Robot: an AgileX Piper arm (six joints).
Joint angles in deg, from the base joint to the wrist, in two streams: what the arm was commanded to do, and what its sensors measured. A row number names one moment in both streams.
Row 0, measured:
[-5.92, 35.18, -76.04, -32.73, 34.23, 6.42]
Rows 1 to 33, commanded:
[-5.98, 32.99, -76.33, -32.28, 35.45, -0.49]
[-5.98, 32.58, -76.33, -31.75, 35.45, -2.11]
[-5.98, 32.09, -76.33, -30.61, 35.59, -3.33]
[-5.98, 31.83, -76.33, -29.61, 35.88, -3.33]
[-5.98, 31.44, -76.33, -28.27, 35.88, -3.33]
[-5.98, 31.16, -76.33, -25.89, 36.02, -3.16]
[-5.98, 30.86, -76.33, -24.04, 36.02, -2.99]
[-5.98, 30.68, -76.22, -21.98, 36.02, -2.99]
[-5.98, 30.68, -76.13, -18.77, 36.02, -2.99]
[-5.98, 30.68, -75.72, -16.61, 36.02, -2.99]
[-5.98, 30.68, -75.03, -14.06, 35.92, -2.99]
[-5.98, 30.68, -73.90, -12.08, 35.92, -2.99]
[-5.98, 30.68, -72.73, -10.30, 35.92, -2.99]
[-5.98, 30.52, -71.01, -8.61, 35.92, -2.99]
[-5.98, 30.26, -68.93, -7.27, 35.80, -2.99]
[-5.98, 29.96, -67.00, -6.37, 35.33, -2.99]
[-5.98, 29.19, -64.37, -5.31, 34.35, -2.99]
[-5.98, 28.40, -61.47, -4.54, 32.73, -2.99]
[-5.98, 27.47, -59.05, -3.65, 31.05, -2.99]
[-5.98, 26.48, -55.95, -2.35, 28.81, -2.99]
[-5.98, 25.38, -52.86, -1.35, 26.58, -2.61]
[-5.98, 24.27, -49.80, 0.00, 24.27, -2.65]
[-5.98, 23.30, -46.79, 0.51, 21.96, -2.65]
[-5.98, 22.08, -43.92, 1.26, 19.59, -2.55]
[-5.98, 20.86, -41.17, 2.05, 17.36, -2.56]
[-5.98, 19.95, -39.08, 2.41, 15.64, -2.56]
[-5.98, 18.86, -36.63, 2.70, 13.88, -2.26]
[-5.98, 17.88, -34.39, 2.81, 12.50, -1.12]
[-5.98, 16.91, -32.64, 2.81, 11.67, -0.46]
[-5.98, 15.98, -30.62, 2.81, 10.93, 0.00]
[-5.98, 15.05, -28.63, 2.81, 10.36, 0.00]
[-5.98, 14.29, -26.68, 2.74, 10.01, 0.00]
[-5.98, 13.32, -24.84, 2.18, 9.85, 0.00]
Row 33, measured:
[-5.92, 16.56, -31.35, 2.34, 12.72, -0.71]
